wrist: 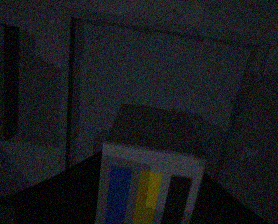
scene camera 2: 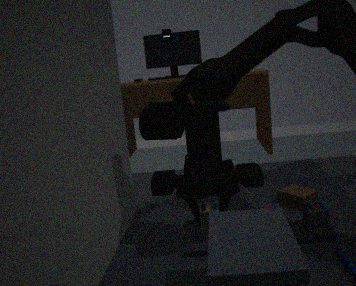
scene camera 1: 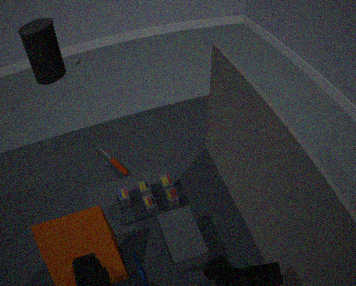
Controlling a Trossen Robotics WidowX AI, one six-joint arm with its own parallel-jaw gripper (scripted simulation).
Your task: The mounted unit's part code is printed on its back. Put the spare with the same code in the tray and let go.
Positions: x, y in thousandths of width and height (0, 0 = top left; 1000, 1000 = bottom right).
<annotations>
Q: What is my gripper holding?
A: A spare block.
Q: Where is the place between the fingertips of my gripper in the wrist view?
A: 527, 725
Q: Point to a spare block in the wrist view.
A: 549, 708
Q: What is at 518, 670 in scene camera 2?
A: My gripper.
</annotations>
